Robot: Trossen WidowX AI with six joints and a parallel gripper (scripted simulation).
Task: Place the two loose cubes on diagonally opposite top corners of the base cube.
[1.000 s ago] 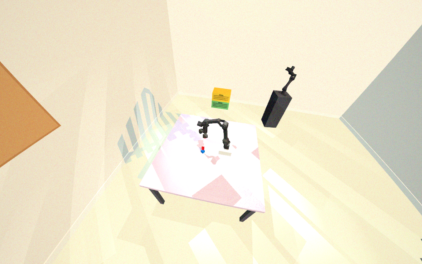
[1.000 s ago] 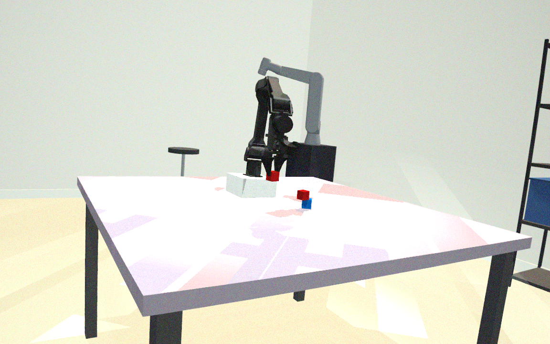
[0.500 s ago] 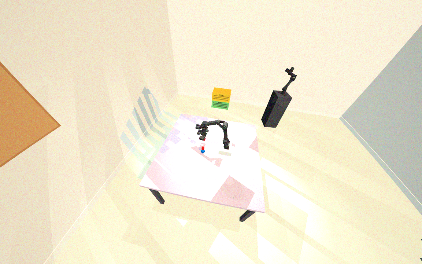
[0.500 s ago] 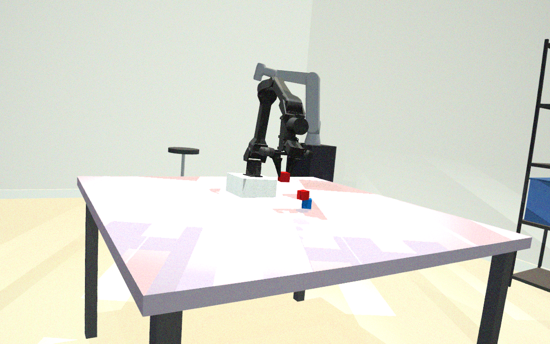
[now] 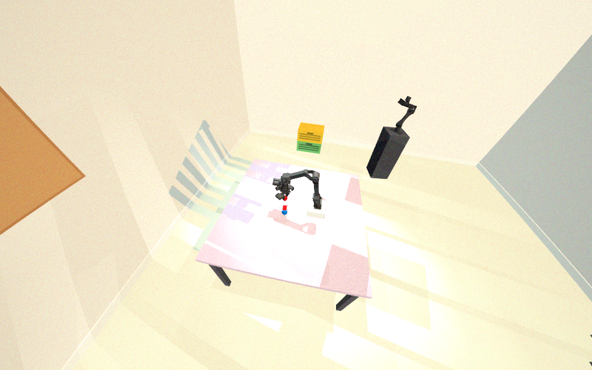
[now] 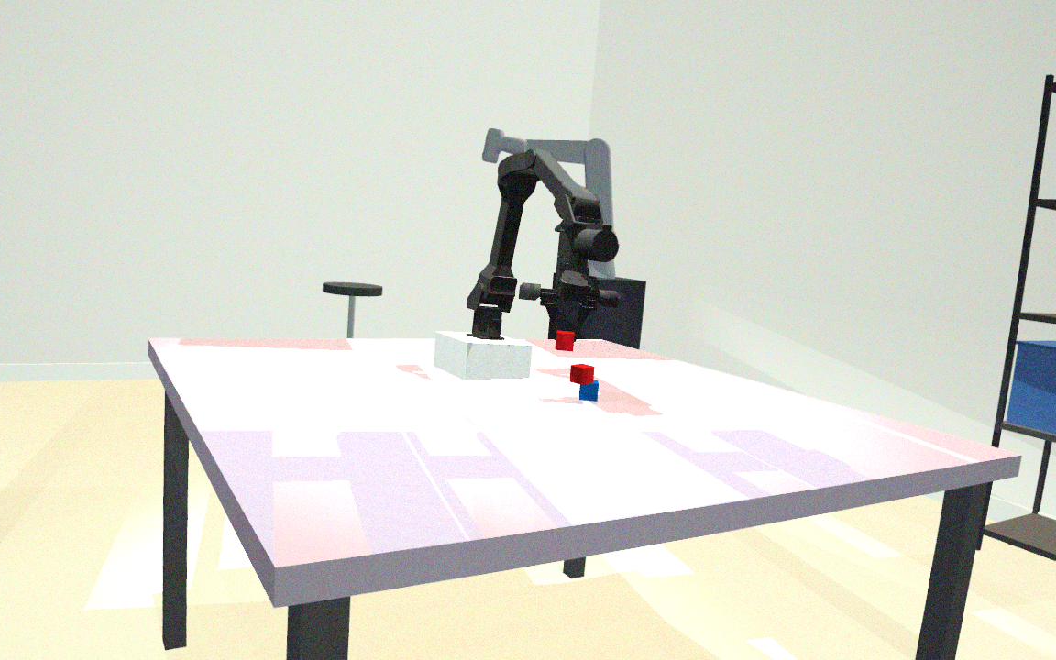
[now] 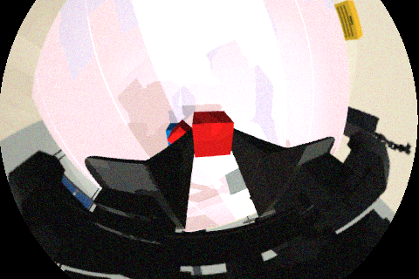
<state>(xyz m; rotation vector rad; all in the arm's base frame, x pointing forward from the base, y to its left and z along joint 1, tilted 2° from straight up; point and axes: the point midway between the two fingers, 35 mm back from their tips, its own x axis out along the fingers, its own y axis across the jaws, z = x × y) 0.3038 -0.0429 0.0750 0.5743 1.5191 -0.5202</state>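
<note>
Right now my gripper tip is 8 cm to the right of the blue cube and 10 cm above it.
</note>
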